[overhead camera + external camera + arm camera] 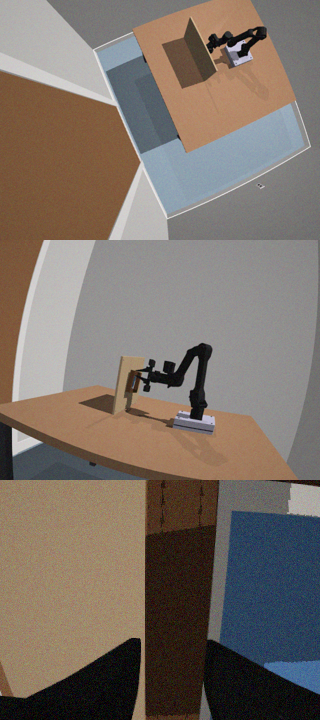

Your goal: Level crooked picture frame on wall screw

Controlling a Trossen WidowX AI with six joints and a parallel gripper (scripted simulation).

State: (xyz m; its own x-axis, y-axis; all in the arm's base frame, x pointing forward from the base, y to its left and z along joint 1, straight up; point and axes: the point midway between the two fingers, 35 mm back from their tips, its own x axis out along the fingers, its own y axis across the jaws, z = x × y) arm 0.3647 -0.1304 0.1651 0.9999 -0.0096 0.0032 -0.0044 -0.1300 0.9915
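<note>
The picture frame is 50 mm below my gripper tip and 10 mm to the left of it. Round my gripper tip: wall panel: 60 mm below, 20 mm ahead, 10 mm to the right.
</note>
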